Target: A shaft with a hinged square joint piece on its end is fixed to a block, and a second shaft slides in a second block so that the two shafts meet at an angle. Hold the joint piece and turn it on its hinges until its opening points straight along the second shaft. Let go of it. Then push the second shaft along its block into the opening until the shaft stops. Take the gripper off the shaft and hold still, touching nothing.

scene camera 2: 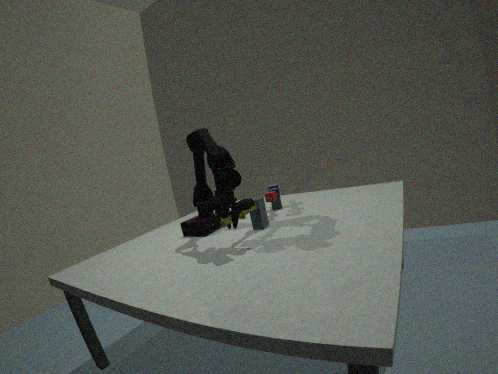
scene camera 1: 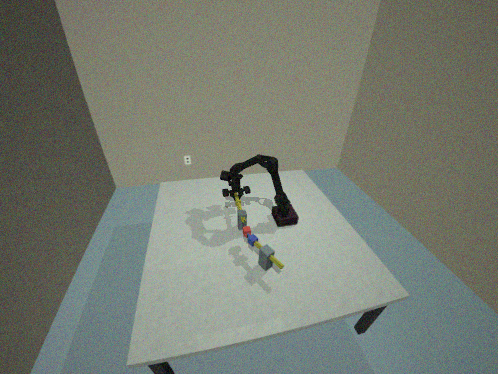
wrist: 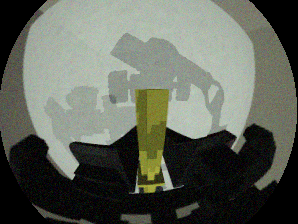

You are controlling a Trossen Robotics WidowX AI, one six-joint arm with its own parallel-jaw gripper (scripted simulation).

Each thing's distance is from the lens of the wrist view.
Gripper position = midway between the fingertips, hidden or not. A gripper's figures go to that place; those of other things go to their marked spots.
gripper (wrist: pixel 148 125): 10 cm
yellow shaft (wrist: pixel 152 104): 4 cm
